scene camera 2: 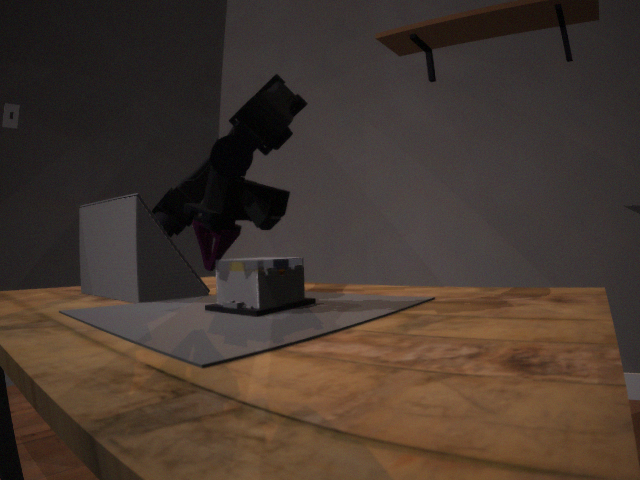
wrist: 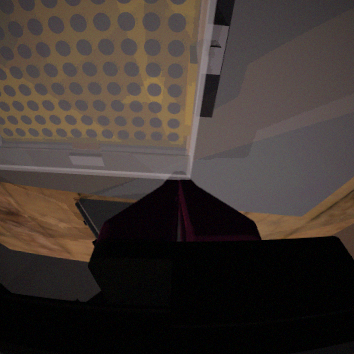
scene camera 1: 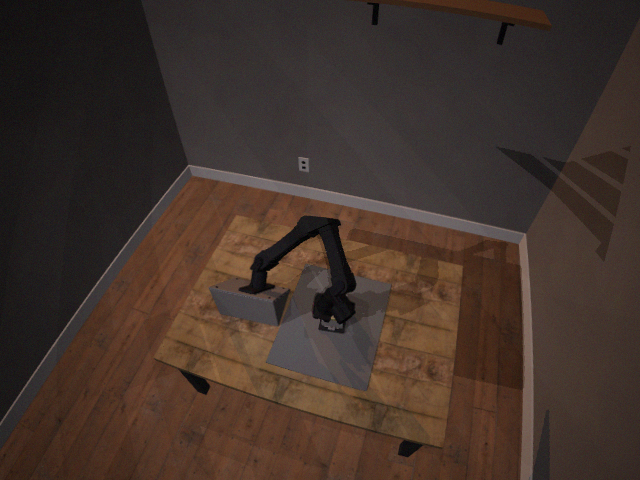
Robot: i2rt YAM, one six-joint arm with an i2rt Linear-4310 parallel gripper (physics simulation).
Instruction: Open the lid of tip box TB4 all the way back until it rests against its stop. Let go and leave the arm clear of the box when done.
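Observation:
The tip box is a pale box with a clear lid over a yellow rack with rows of holes. It sits in a dark base on the grey mat. The lid lies flat and closed on the box. No TB4 label is readable. My gripper has dark magenta fingers and is shut with nothing between them. Its tips are right by a corner of the lid, near the lid rim's height; whether they touch it I cannot tell. In scene camera 1 the arm hides most of the box and the fingertips.
The grey mat lies on the wooden table. A grey wedge-shaped mount under the arm's base stands beside the mat. A wooden shelf hangs high on the wall.

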